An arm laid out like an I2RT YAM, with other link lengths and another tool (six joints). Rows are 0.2 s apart.
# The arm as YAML. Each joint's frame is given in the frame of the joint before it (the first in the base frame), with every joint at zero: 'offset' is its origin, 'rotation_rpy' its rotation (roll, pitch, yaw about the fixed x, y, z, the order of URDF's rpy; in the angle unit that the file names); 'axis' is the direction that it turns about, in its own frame. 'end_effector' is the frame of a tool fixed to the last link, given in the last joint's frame.
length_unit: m
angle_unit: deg
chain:
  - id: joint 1
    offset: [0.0, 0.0, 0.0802]
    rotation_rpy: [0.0, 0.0, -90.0]
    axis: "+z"
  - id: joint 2
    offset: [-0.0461, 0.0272, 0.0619]
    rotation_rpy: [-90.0, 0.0, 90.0]
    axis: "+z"
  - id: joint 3
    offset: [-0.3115, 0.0, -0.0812]
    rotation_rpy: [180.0, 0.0, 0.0]
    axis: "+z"
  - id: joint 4
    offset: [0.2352, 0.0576, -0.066]
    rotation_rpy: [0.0, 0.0, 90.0]
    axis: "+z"
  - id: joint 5
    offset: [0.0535, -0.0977, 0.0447]
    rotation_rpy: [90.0, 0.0, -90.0]
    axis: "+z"
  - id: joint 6
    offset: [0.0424, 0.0, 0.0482]
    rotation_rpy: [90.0, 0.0, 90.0]
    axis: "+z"
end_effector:
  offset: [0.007, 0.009, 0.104]
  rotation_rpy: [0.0, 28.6, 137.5]
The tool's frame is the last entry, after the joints.
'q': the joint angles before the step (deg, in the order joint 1, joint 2, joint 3, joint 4, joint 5, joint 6). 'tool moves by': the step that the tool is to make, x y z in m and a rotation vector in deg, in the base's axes. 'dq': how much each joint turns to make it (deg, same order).
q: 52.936, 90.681, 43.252, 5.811, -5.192, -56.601
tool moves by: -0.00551, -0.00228, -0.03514, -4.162, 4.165, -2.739
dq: 1.204, 4.250, -0.473, -0.861, 2.202, 3.391
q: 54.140, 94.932, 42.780, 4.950, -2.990, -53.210
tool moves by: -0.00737, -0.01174, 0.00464, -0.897, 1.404, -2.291
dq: 0.352, -2.804, -0.376, -3.878, 1.313, 2.377
